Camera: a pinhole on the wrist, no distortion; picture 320 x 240 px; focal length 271.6 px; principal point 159.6 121.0 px. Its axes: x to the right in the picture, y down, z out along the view. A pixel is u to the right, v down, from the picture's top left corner.
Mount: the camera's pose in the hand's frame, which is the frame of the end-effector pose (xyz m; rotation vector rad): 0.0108 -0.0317 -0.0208 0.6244 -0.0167 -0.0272
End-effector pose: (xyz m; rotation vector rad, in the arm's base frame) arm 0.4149 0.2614 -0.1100 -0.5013 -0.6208 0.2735
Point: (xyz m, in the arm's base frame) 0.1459 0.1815 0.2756
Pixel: 127 165
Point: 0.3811 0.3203 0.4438
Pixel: 309 179
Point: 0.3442 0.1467 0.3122
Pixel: 228 96
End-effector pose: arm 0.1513 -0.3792 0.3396 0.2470 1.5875 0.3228
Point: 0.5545 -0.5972 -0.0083
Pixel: 281 120
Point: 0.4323 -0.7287 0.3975
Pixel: 31 72
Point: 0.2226 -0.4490 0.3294
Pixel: 83 174
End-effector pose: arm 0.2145 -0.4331 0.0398 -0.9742 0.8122 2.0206
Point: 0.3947 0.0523 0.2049
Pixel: 135 106
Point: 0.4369 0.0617 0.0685
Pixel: 187 52
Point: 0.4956 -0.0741 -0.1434
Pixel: outside the picture
